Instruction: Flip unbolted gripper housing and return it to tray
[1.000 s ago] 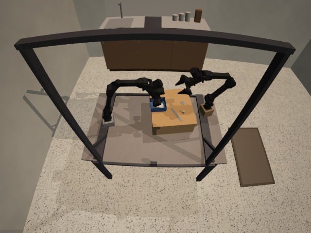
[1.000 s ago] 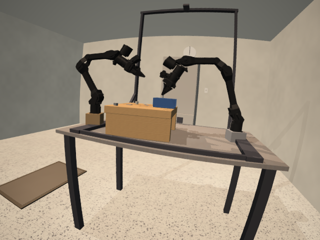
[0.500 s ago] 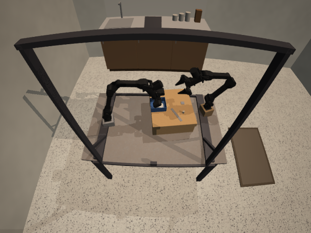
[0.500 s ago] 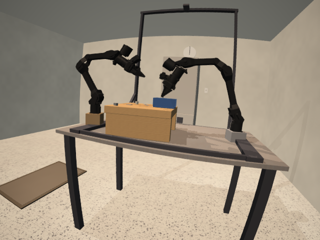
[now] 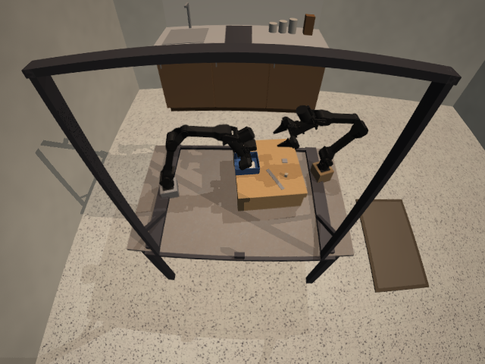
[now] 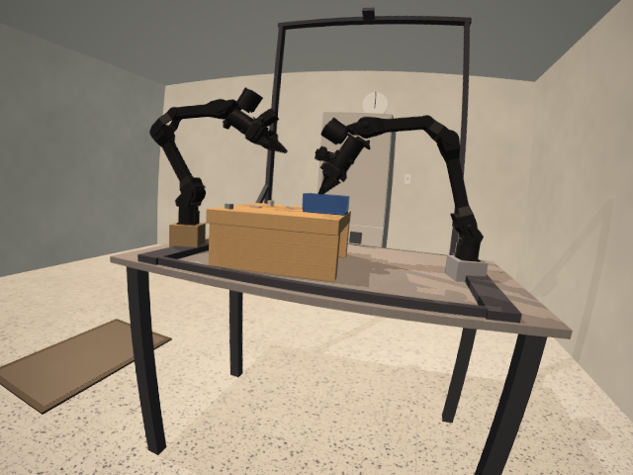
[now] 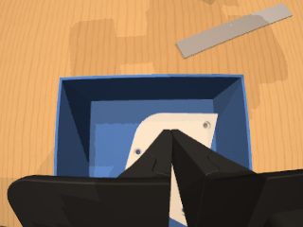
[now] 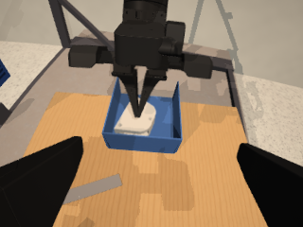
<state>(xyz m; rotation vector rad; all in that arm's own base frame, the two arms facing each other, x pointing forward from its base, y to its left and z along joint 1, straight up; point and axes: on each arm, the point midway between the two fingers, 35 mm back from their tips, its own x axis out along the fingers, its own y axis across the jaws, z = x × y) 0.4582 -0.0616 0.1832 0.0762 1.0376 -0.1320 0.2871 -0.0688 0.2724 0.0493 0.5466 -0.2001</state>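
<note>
Now: left hand 10 mm short of the blue tray, 20 mm to the left of it and 60 mm above it. Also, from my left hand: white gripper housing 70 mm below; wooden block 10 mm ahead, 110 mm to the right, 140 mm below; grey strip 90 mm behind, 130 mm to the right, 80 mm below.
</note>
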